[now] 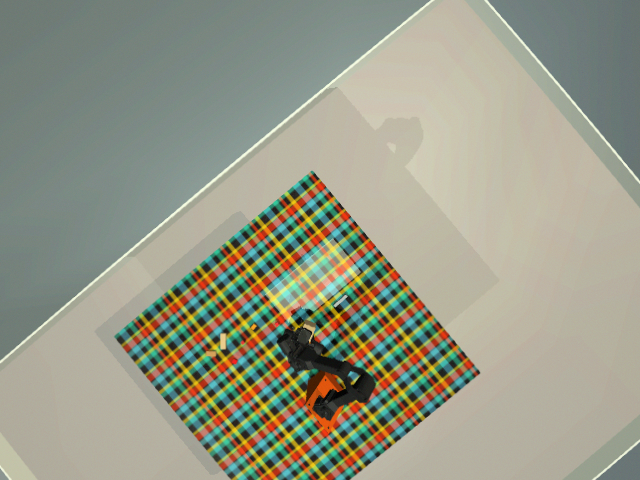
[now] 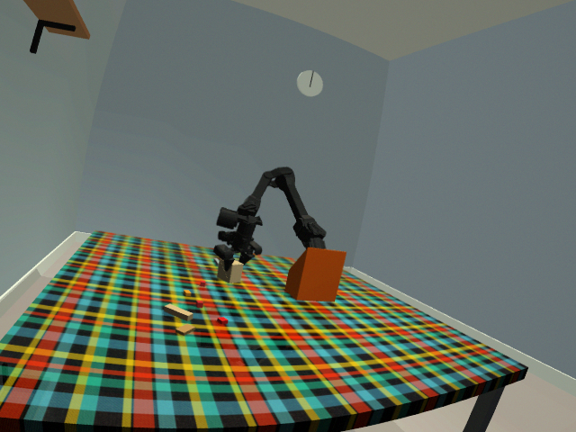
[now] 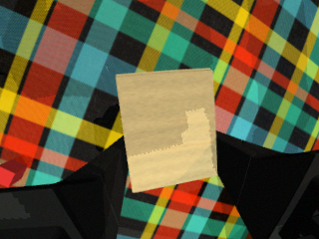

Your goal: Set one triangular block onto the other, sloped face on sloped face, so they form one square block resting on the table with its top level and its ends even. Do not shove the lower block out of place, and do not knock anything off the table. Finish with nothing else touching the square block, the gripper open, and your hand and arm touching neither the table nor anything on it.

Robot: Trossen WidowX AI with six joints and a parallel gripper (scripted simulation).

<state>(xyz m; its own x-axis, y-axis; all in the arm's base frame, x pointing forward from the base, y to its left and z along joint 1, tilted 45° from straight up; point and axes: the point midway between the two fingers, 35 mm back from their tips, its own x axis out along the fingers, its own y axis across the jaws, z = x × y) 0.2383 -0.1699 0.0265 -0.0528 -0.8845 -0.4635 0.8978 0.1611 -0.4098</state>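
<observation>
My gripper tip is now 10 mm to the right of the triangular block and 10 mm below it. From my gripper tip the other things lie so: orange cube: 200 mm ahead, 180 mm to the left, 40 mm below.
</observation>
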